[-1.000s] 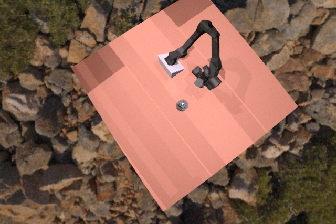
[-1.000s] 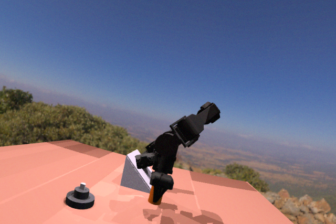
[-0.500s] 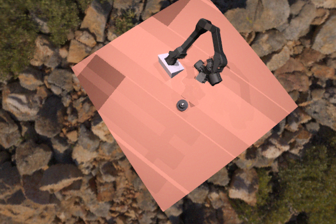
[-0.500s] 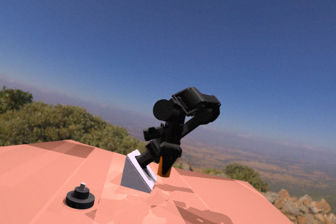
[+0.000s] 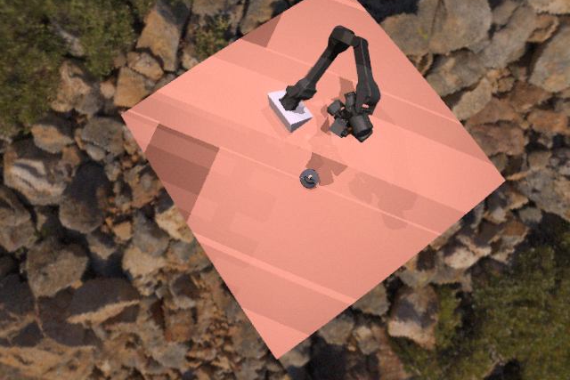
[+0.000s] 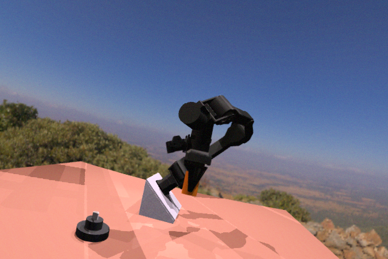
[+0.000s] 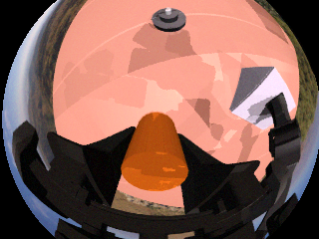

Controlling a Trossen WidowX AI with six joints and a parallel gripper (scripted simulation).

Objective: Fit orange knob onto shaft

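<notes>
My gripper tip is 3 cm below the orange knob and 1 cm past it. From my gripper tip the other things lie so: round black pedestal 21 cm to the right, 13 cm below, 8 cm ahead.
</notes>
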